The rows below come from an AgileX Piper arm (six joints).
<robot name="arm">
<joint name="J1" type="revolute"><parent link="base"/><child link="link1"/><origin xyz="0 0 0.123"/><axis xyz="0 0 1"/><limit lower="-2.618" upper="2.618"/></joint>
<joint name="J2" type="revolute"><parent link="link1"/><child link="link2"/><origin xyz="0 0 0"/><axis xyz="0 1 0"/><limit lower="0" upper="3.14"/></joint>
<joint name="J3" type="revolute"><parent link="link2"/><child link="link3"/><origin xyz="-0.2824 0 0.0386"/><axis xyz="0 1 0"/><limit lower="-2.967" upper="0"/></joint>
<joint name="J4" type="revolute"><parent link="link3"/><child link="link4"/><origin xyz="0.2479 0 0.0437"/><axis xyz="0.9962 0 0.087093"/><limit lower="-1.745" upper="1.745"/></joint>
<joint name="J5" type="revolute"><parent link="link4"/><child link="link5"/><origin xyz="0 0 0"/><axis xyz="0 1 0"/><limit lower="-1.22" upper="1.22"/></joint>
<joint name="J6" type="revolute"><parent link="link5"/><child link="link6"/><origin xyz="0.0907 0 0.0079"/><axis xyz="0.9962 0 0.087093"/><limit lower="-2.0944" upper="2.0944"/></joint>
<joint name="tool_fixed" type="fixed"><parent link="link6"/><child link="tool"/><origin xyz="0 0 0" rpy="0 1.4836 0"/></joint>
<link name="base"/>
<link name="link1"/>
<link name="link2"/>
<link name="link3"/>
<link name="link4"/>
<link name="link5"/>
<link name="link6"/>
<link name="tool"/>
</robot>
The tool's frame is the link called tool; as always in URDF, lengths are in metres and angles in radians.
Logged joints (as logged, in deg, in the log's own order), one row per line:
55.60, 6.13, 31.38, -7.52, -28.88, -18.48
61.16, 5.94, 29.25, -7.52, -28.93, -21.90
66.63, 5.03, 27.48, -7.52, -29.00, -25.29
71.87, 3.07, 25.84, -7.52, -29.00, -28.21
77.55, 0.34, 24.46, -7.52, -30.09, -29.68
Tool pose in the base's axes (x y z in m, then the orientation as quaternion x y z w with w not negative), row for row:
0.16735, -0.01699, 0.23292, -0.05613, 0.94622, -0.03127, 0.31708
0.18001, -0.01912, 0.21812, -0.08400, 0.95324, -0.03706, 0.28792
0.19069, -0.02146, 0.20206, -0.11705, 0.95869, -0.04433, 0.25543
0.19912, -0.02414, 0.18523, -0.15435, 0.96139, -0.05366, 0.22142
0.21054, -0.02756, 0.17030, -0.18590, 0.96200, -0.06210, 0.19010
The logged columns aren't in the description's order. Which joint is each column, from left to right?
Columns, left to right: J2, J4, J5, J1, J3, J6.
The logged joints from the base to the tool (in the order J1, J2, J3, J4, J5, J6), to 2 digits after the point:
-7.52, 55.60, -28.88, 6.13, 31.38, -18.48
-7.52, 61.16, -28.93, 5.94, 29.25, -21.90
-7.52, 66.63, -29.00, 5.03, 27.48, -25.29
-7.52, 71.87, -29.00, 3.07, 25.84, -28.21
-7.52, 77.55, -30.09, 0.34, 24.46, -29.68

